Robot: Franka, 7 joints.
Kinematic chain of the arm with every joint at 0, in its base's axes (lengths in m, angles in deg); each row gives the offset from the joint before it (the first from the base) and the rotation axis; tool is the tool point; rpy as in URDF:
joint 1: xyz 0 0 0.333 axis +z
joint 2: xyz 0 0 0 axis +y
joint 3: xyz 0 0 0.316 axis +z
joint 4: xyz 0.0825 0 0 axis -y
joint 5: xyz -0.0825 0 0.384 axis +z
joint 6: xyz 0 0 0 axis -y
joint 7: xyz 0.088 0 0 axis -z
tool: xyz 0 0 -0.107 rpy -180 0 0
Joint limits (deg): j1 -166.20..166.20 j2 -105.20..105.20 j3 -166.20..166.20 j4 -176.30..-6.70 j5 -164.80..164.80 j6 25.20..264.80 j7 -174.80..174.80
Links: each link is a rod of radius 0.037 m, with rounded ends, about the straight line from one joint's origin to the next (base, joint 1, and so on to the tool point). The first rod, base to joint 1, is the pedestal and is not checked.
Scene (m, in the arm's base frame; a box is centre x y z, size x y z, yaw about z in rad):
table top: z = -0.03
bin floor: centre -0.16 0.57 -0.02 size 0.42 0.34 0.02 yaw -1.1
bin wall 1: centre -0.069 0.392 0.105 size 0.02 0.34 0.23 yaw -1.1
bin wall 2: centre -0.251 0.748 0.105 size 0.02 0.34 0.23 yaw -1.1
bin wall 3: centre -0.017 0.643 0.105 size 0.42 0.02 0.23 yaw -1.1
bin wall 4: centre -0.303 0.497 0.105 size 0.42 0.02 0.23 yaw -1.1
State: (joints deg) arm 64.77 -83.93 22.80 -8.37 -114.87 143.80 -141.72
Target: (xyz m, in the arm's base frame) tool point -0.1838 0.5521 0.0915
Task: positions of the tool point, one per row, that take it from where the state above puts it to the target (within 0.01 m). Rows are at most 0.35 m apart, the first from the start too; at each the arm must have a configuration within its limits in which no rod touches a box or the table.
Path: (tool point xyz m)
1: -0.3495 -0.6394 0.7788
2: -0.2822 -0.4459 1.0025
3: -0.2090 -0.1840 1.1284
4: -0.1493 0.1040 1.1378
5: -0.1160 0.3701 1.0325
6: -0.1118 0.5697 0.8346
7: -0.1307 0.6715 0.5813
8: -0.1596 0.6627 0.3184
9: -0.1838 0.5521 0.0915

